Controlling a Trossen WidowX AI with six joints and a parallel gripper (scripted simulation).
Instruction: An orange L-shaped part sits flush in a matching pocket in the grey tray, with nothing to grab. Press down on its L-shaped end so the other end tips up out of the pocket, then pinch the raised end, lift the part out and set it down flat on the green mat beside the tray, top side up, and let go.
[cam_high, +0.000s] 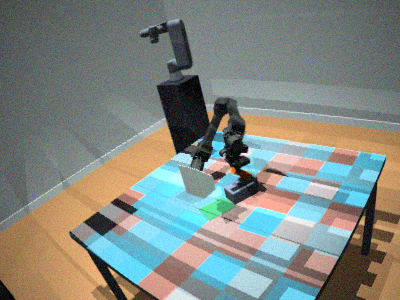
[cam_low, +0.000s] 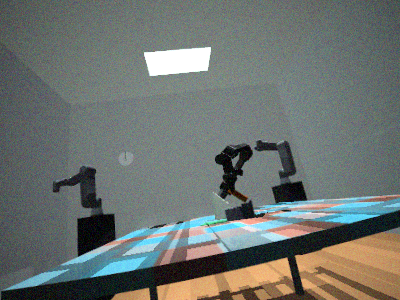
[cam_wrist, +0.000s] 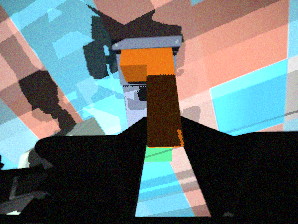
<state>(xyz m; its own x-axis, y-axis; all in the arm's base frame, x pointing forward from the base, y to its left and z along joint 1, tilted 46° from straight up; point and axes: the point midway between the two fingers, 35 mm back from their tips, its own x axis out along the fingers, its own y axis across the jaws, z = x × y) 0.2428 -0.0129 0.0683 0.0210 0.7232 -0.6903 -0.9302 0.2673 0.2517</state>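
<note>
The green mat lies 16 cm below my gripper tip, 13 cm to the right of it and 7 cm behind it. Also, from my gripper tip: orange L-shaped part (4 cm to the left, 3 cm below).
</note>
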